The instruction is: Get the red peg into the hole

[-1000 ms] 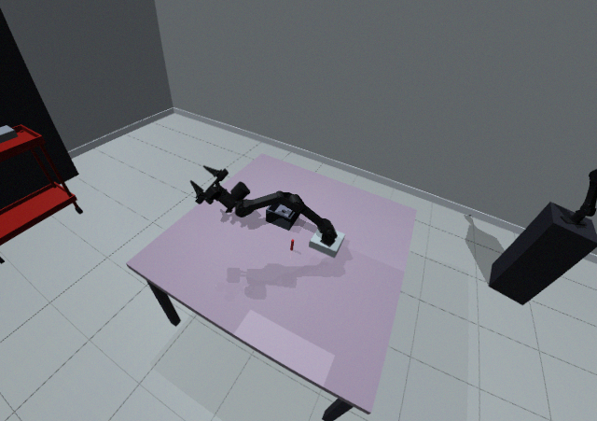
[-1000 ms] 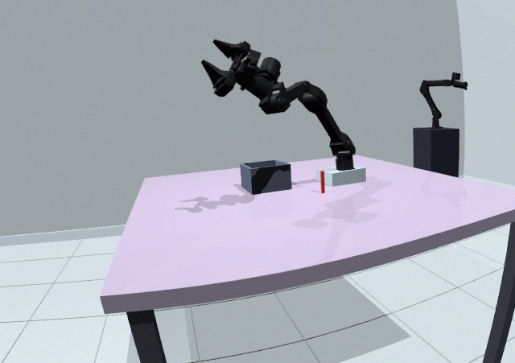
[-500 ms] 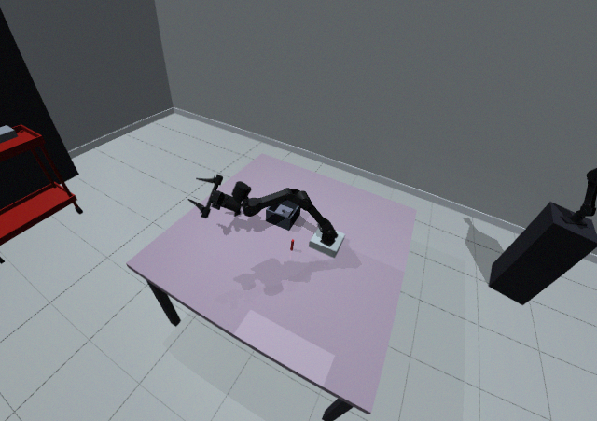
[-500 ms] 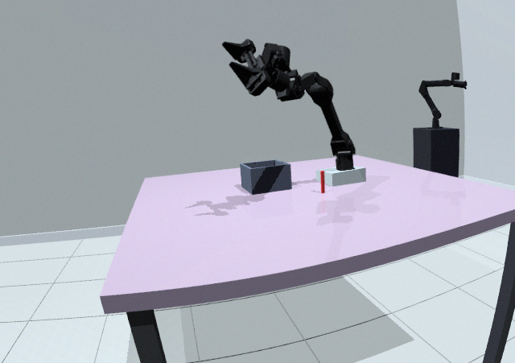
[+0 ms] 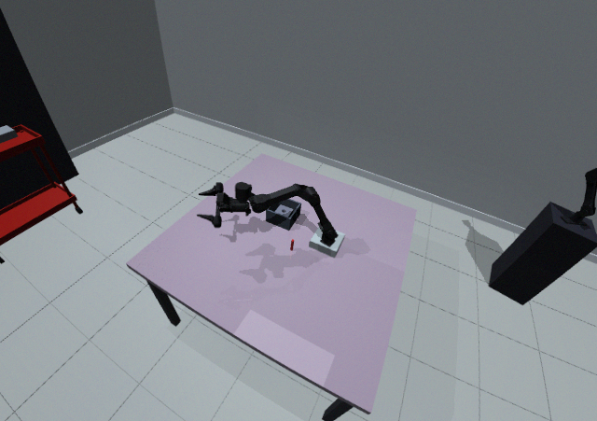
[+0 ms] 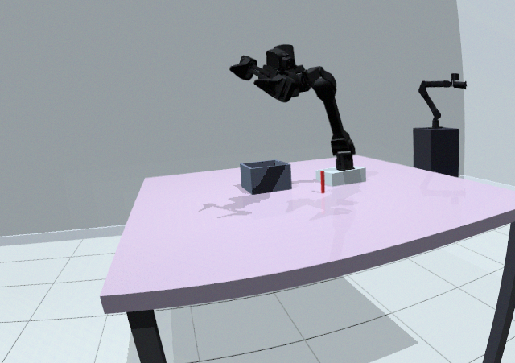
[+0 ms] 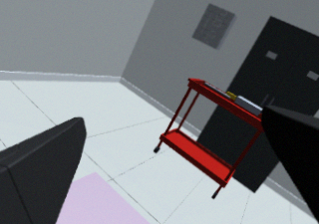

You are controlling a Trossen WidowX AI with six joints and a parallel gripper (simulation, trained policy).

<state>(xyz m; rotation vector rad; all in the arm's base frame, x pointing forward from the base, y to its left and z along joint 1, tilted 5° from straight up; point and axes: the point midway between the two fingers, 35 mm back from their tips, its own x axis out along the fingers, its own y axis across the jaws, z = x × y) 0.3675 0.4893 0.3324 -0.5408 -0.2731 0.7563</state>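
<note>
The red peg lies 360 mm below my gripper tip, 350 mm to the right of it and 270 mm behind it. Round my gripper tip: pale plate (510 mm to the right, 350 mm below, 80 mm behind); then dark box (510 mm to the right, 370 mm below, 80 mm behind).
</note>
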